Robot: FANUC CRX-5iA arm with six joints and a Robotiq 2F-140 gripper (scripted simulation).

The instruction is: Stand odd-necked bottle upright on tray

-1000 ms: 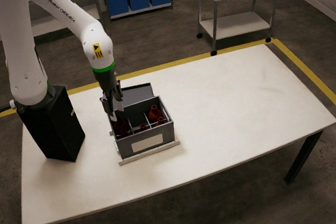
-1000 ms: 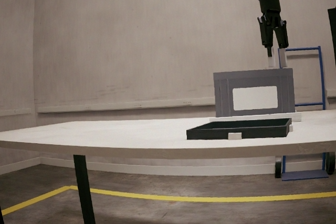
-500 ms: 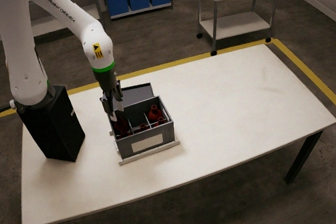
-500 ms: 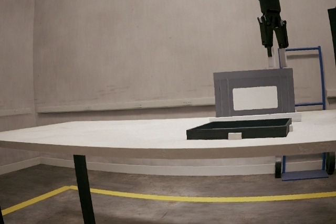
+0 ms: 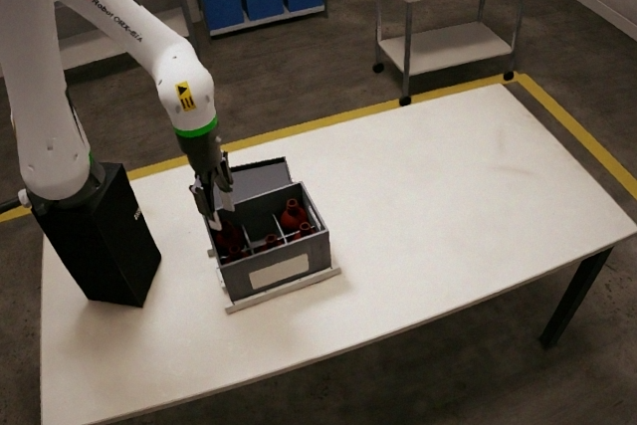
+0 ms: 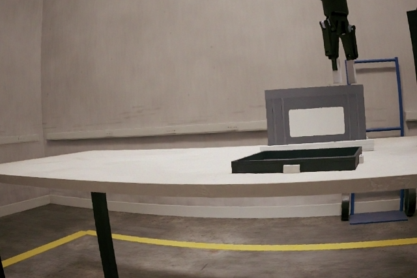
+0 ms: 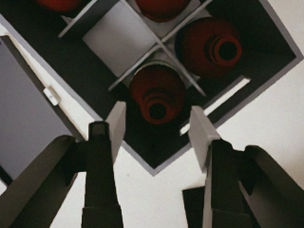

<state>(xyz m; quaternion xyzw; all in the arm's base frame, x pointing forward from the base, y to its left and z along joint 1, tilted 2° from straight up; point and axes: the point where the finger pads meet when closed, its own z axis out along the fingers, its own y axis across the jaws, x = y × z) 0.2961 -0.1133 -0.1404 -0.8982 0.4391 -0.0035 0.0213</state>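
The bottle is 13 cm below my hand. The rest, counted from my hand: crate 8 cm ahead, 6 cm to the right, 13 cm below; then dark tray 15 cm ahead, 23 cm to the left, 20 cm below.
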